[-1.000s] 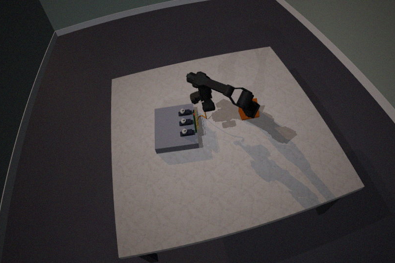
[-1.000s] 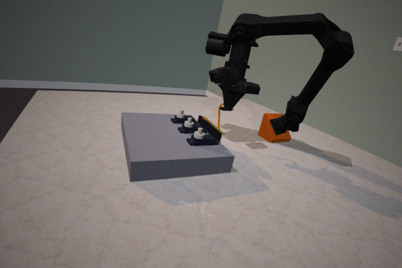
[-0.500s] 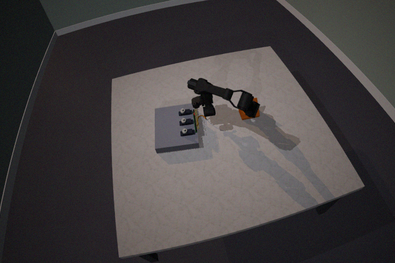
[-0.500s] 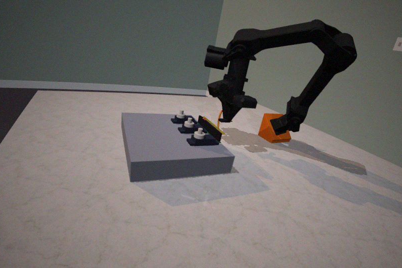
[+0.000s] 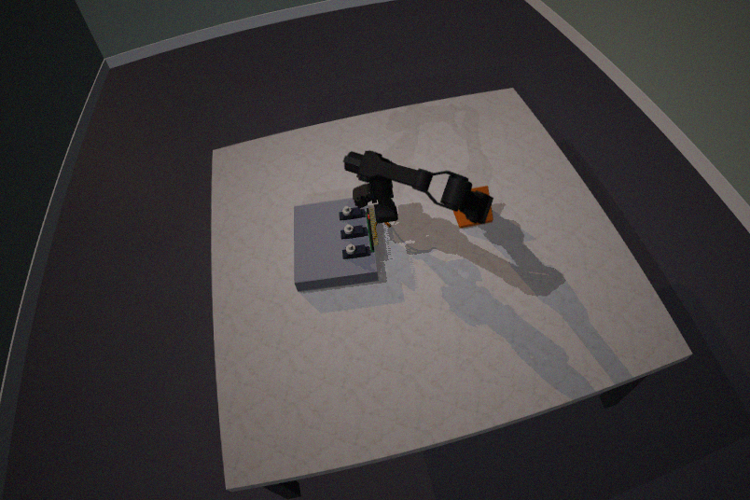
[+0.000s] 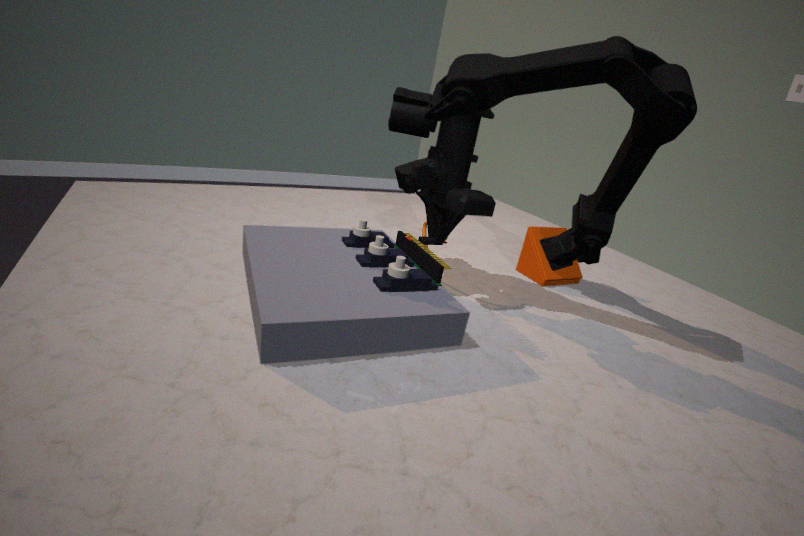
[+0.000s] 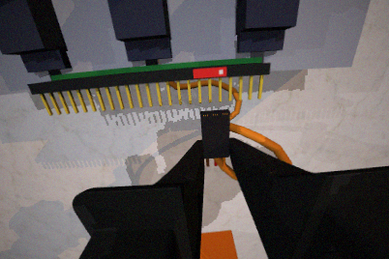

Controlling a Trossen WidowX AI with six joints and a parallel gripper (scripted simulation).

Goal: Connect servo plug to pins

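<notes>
My gripper tip is now 5 cm short of the red band and 1 cm to the left of it. The rest, counted from my gripper tip: grey holder 21 cm ahead, 4 cm below; then dark strip 6 cm ahead, 3 cm to the left, 1 cm below.
</notes>
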